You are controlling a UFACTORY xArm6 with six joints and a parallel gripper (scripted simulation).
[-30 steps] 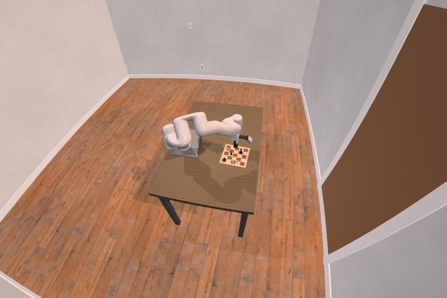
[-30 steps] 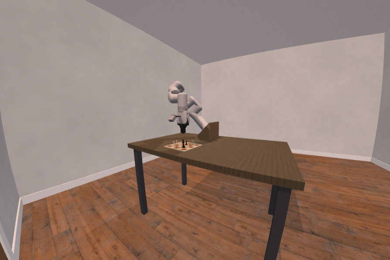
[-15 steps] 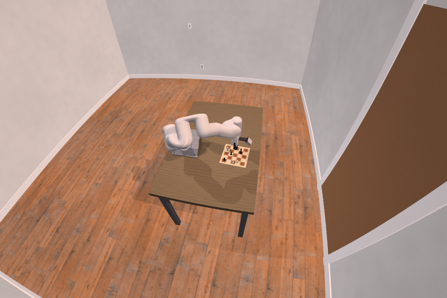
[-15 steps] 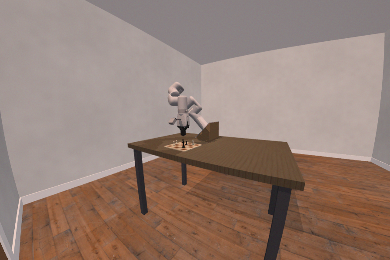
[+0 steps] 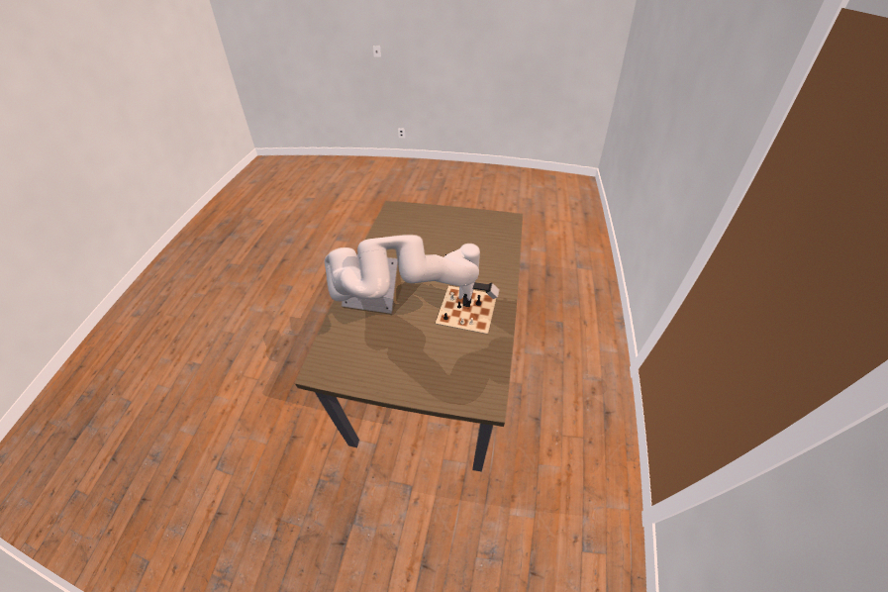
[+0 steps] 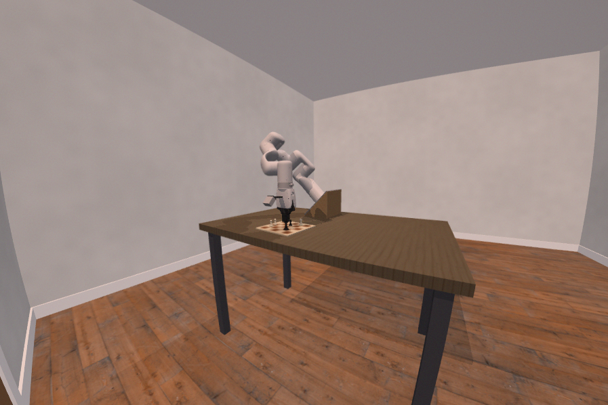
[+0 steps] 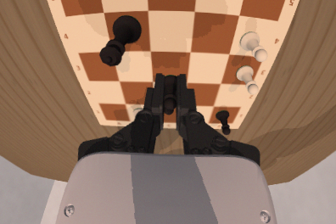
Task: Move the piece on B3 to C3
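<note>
Now: hand 5 cm above the chessboard. The rest, counted from my hand: white piece: 7 cm behind, 5 cm to the left, 3 cm below; then tall black piece: 5 cm ahead, 3 cm to the left, 2 cm below.
</note>
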